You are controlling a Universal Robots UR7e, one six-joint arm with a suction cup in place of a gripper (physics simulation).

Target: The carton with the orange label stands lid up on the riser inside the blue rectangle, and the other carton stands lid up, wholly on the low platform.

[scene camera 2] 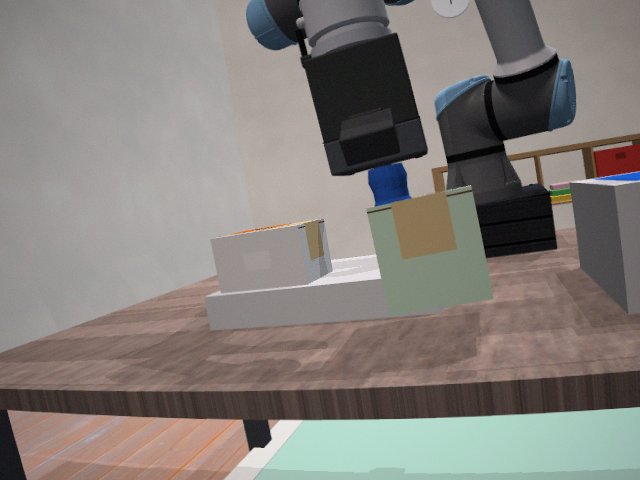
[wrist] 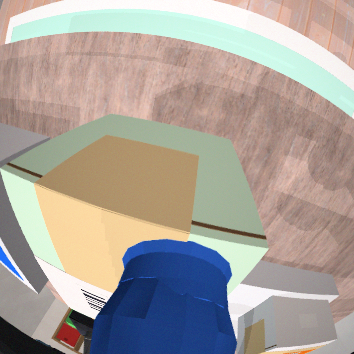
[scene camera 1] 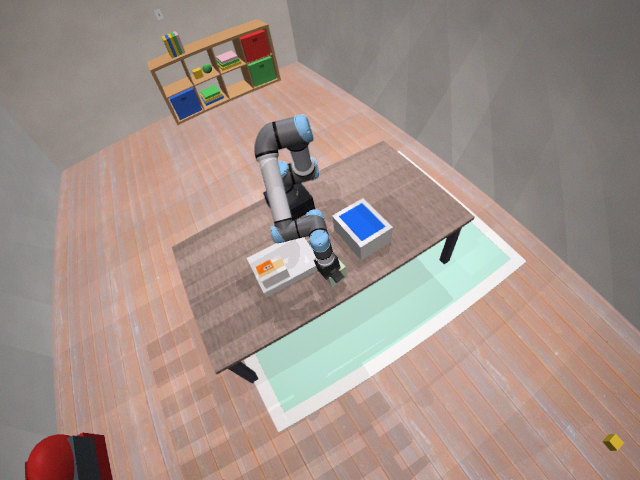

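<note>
My suction cup (scene camera 2: 389, 183) (wrist: 175, 281) (scene camera 1: 330, 266) sits on the lid of the pale green carton (scene camera 2: 433, 258) (wrist: 225, 182) (scene camera 1: 338, 277) and holds it. The carton has tan tape over its top edge and is slightly tilted. It is low beside the front right end of the low white platform (scene camera 1: 302, 255) (scene camera 2: 289, 305); I cannot tell whether it touches the table. The grey carton with the orange label (scene camera 1: 270, 270) (scene camera 2: 269, 255) (wrist: 291, 323) stands lid up on the platform's left end. The grey riser with the blue rectangle (scene camera 1: 361, 227) (scene camera 2: 610, 242) stands to the right with nothing on it.
The arm's black base (scene camera 2: 516, 222) stands behind the platform. The wooden table (scene camera 1: 248, 320) (scene camera 2: 310, 361) has its front edge near the carton, over a mint rug (scene camera 1: 361, 330). A shelf unit (scene camera 1: 154, 64) stands at the far wall.
</note>
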